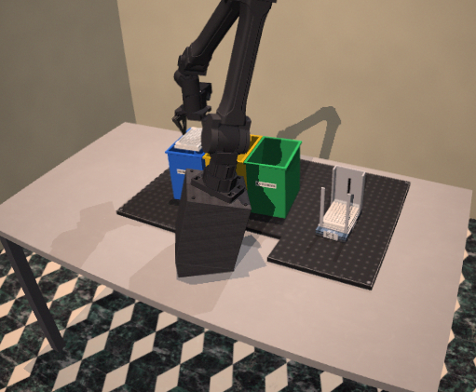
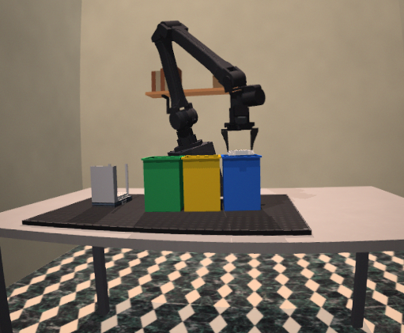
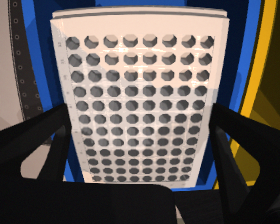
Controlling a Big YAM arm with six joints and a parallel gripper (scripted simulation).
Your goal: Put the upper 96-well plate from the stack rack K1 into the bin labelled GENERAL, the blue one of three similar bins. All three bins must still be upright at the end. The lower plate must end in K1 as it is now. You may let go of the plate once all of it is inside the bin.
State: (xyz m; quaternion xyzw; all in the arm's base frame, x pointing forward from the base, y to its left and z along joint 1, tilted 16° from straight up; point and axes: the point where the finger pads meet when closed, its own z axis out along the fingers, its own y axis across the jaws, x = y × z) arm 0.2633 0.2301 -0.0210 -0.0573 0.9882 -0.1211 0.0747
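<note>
The blue bin is 11 cm below my hand and 1 cm behind it. From my hand the other things lie so: yellow bin 13 cm to the right, 11 cm below, 1 cm ahead; green bin 26 cm to the right, 11 cm below, 2 cm ahead.
</note>
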